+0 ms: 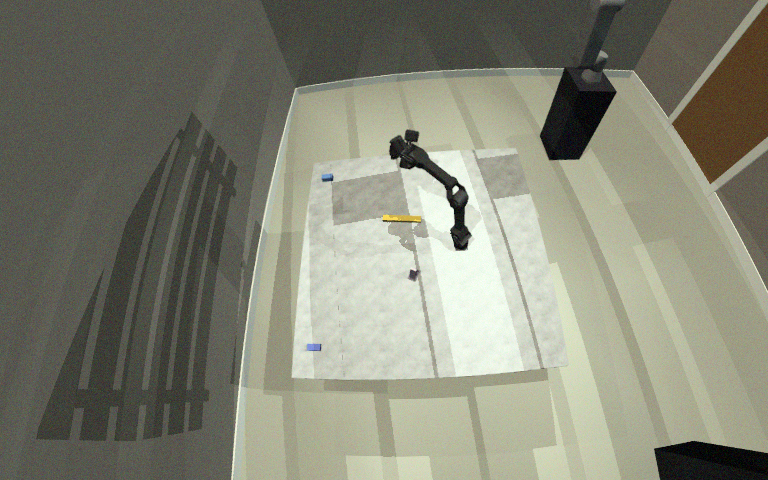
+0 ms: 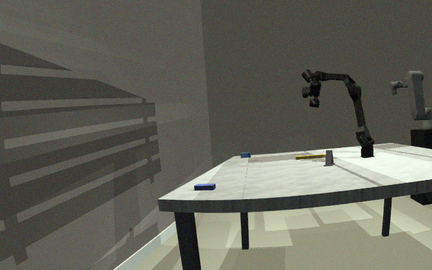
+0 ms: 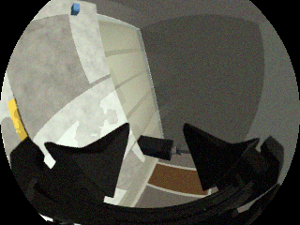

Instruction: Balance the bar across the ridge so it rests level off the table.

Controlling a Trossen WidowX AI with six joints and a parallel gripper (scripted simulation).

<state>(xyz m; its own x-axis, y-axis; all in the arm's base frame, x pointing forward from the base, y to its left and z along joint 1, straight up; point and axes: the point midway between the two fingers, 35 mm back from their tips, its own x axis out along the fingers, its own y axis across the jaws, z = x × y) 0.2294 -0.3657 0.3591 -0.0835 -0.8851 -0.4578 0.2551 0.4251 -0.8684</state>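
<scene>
The yellow bar is 70 mm ahead of my gripper tip, 220 mm to the left of it and 340 mm below it.
</scene>
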